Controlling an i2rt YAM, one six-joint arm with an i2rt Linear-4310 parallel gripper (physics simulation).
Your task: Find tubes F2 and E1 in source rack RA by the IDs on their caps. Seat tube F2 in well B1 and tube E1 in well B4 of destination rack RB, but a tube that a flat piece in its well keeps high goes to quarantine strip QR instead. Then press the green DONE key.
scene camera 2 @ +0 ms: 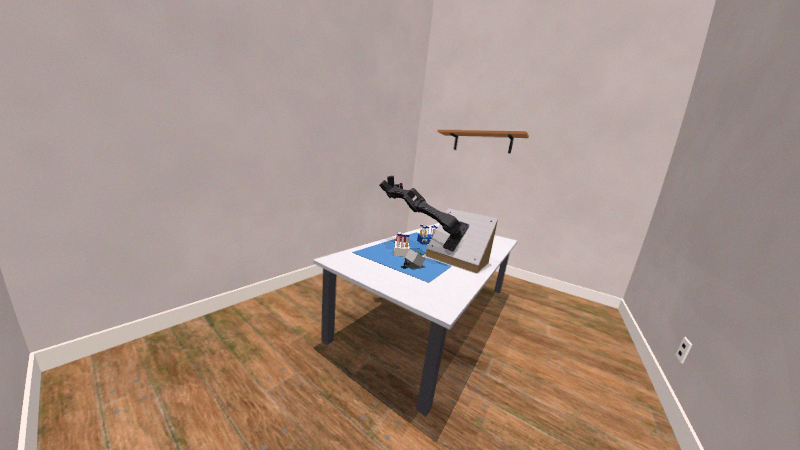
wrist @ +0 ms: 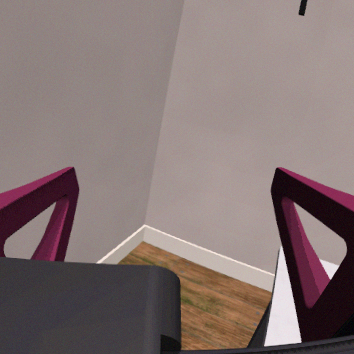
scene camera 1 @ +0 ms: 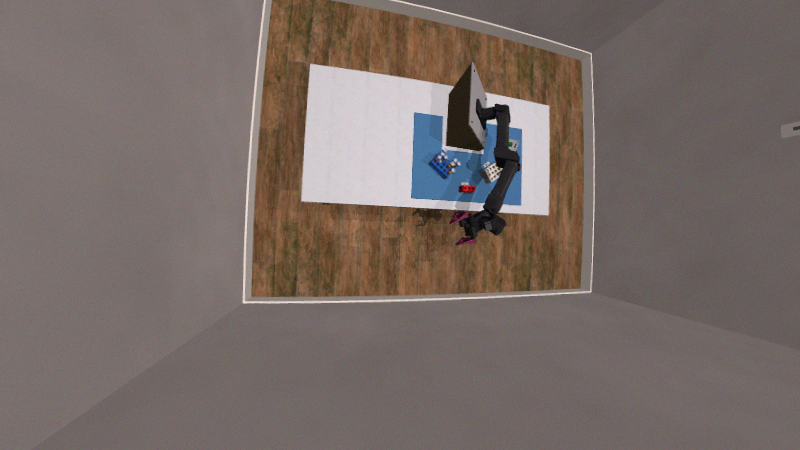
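Pixels of known places: gripper, fingertip midpoint: (wrist: pixel 174 177) (scene camera 1: pixel 453 234); arm's base, origin of the base link: (scene camera 2: pixel 456 236) (scene camera 1: pixel 480 115).
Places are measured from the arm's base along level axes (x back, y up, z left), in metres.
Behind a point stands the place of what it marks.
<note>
My gripper (scene camera 1: pixel 454 232) {x -0.671, y 0.221, z -0.169 m} (wrist: pixel 174 177) {x -0.671, y 0.221, z -0.169 m} is open and empty, its magenta fingers wide apart. It is high up, beyond the table's edge in the scene camera 1 view. A blue rack (scene camera 1: pixel 440 167) {x -0.290, y -0.131, z -0.142 m} (scene camera 2: pixel 424 238) {x -0.268, y -0.101, z -0.074 m} holds several tubes with pale caps. A white rack (scene camera 1: pixel 490 173) {x -0.272, y -0.094, z 0.159 m} (scene camera 2: pixel 401 251) {x -0.209, y -0.113, z 0.241 m} stands beside the arm's forearm; tubes show above it in the scene camera 2 view. A small red strip (scene camera 1: pixel 467 189) {x -0.395, y -0.094, z 0.025 m} lies between the racks, nearer the table edge. The green key (scene camera 1: pixel 510 144) {x -0.076, y -0.074, z 0.258 m} is partly beside the arm. Cap IDs, rack labels and flat pieces in wells are too small to read or see.
The racks stand on a blue mat (scene camera 1: pixel 422 187) {x -0.423, y -0.143, z -0.229 m} (scene camera 2: pixel 429 273) {x 0.030, y -0.143, z 0.297 m} on a white table (scene camera 1: pixel 358 134) {x -0.198, y -0.147, z -0.629 m} (scene camera 2: pixel 441 307) {x 0.231, y -0.146, z 0.512 m}. The arm's sloped base (scene camera 1: pixel 465 114) {x -0.076, y 0.091, z -0.128 m} (scene camera 2: pixel 475 237) {x 0.106, y 0.018, z -0.025 m} rises behind the racks. A small grey box (scene camera 2: pixel 414 258) {x -0.058, y -0.087, z 0.319 m} stands near the white rack. A wooden shelf (scene camera 2: pixel 483 133) is on the wall.
</note>
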